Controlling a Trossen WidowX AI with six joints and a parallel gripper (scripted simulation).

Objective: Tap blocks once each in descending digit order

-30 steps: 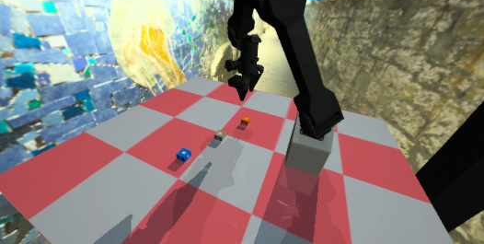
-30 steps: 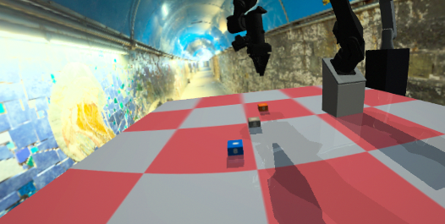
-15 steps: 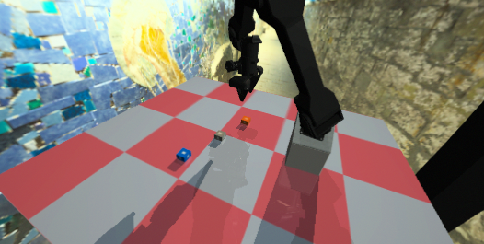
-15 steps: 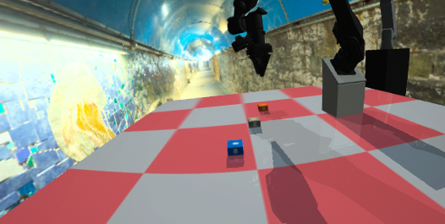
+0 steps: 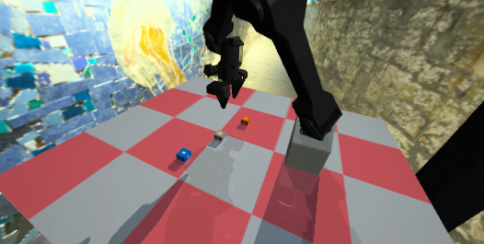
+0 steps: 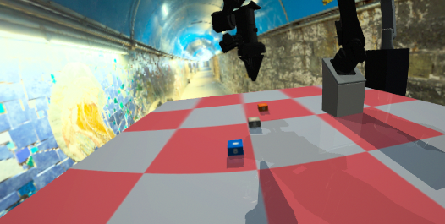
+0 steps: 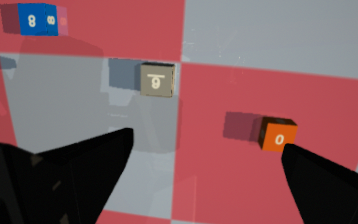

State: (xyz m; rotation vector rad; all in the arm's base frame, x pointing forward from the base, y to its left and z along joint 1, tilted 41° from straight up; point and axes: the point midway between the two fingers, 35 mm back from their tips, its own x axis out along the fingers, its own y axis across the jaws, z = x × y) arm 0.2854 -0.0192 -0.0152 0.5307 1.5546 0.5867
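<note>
Right now the blue block is 18 cm to the left of my gripper tip, 11 cm below it and 6 cm ahead of it. From my gripper tip the other things lie so: orange block: 11 cm below, 8 cm to the right, 4 cm behind; then grey block: 11 cm below, 5 cm to the left, 1 cm ahead.
</note>
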